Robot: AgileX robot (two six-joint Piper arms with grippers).
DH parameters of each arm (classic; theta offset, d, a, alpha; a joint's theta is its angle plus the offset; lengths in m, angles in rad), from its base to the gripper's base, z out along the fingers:
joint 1: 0 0.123 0 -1.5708
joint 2: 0.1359 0 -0.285 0
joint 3: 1.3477 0 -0.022 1.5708
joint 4: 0 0.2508 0 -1.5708
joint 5: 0 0 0.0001 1.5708
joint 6: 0 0.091 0 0
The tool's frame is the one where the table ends.
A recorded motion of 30 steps. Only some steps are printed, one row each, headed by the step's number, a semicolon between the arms.
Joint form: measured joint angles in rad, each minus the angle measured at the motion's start. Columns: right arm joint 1, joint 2, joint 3, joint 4, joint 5, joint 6; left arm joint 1, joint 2, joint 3, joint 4, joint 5, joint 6.
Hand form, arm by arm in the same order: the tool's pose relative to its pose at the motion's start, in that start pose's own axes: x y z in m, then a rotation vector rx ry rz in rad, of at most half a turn. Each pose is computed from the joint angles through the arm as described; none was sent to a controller.
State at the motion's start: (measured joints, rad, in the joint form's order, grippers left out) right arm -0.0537 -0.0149 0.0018 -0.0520 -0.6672 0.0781; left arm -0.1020 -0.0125 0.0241 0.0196 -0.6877 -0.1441
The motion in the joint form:
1: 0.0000 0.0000 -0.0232 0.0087 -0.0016 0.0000; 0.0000 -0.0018 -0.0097 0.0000 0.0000 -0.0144
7: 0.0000 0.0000 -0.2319 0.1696 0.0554 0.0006; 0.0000 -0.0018 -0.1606 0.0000 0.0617 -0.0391
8: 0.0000 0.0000 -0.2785 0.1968 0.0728 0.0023; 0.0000 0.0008 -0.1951 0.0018 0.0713 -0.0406
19: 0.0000 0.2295 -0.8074 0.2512 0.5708 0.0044; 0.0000 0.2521 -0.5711 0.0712 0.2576 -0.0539
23: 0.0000 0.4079 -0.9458 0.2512 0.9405 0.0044; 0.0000 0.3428 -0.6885 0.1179 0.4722 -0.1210
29: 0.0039 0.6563 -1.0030 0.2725 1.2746 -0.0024; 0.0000 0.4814 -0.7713 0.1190 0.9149 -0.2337
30: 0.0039 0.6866 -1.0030 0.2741 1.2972 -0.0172; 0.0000 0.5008 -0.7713 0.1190 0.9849 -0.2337
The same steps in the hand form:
1: -0.0072 -0.0003 0.0031 0.0043 -0.0252 0.0061; -0.0031 -0.0004 0.0012 0.0016 -0.0114 -0.0143
7: -0.0681 -0.0073 0.0242 0.0804 -0.1836 0.1405; -0.0440 -0.0054 0.0194 0.0139 -0.0997 -0.0371
8: -0.0818 -0.0081 0.0273 0.0881 -0.2137 0.1676; -0.0537 -0.0067 0.0230 0.0181 -0.1216 -0.0367
19: -0.1733 -0.0013 0.0959 0.0498 -0.0139 0.2435; -0.1146 -0.0160 0.0947 0.0325 -0.0564 0.0150
23: -0.1455 0.0030 0.1361 0.0409 0.3959 0.2511; -0.1139 -0.0148 0.1198 0.0001 0.1295 -0.0045
29: -0.0719 0.0061 0.1707 0.0451 0.9196 0.2779; -0.0707 -0.0034 0.1375 -0.1566 0.6046 -0.1042
30: -0.0619 0.0061 0.1736 0.0410 0.9721 0.2675; -0.0610 -0.0013 0.1363 -0.1822 0.6901 -0.1013

